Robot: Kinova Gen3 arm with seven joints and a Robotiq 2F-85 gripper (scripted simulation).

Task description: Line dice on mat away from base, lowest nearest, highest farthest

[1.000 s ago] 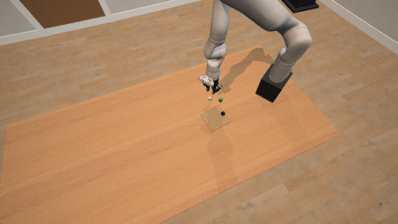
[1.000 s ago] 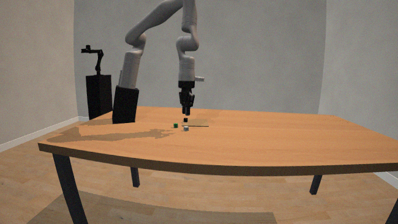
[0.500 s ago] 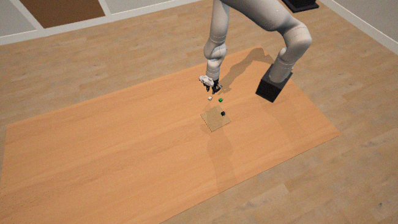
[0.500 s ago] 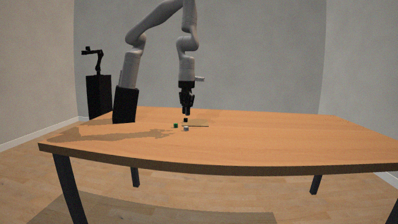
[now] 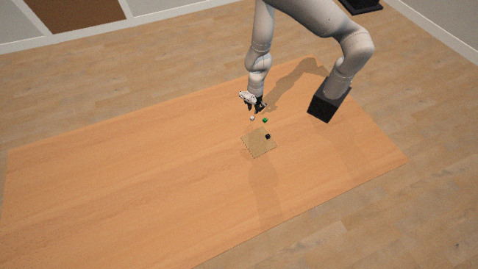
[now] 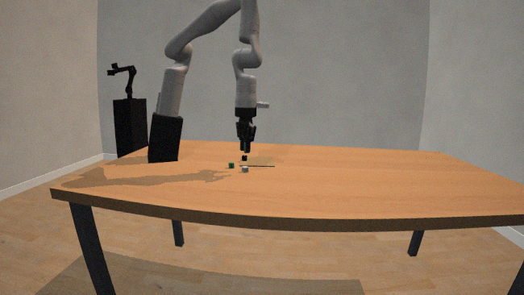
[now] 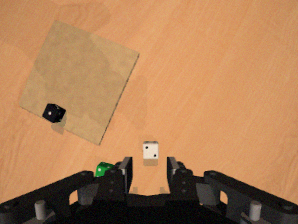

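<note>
Right now the white die is 8 cm below my hand. From my hand the other things lie so: black die (13 cm to the left, 8 cm below, 4 cm behind); then tan mat (14 cm to the left, 9 cm below, 1 cm ahead); then green die (8 cm below, 6 cm behind, 3 cm to the left).
</note>
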